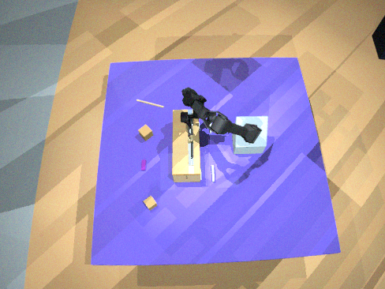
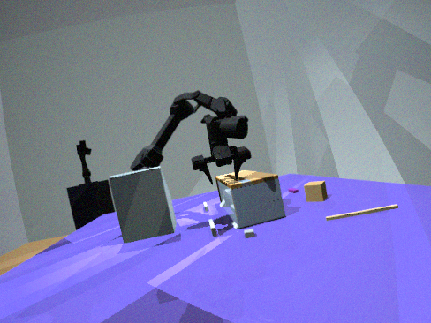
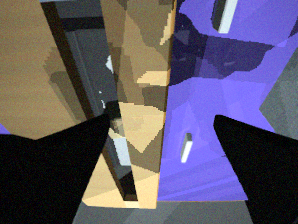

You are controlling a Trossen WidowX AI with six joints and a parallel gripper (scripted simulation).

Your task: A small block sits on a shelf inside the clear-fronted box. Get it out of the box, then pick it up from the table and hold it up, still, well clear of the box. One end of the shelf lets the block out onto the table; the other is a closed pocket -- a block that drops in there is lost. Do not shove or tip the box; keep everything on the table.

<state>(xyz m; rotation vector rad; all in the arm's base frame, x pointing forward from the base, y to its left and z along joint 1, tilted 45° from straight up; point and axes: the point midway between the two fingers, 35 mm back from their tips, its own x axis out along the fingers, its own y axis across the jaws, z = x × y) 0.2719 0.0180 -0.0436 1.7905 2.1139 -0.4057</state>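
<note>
Right now the tan block is 50 mm to the left of my gripper tip, 40 mm below it and 40 mm ahead of it. From my gripper tip the other things lie so: thin wooden stick (320 mm ahead, 220 mm to the right, 120 mm below); box (80 mm to the left, 70 mm below, 20 mm ahead).
</note>
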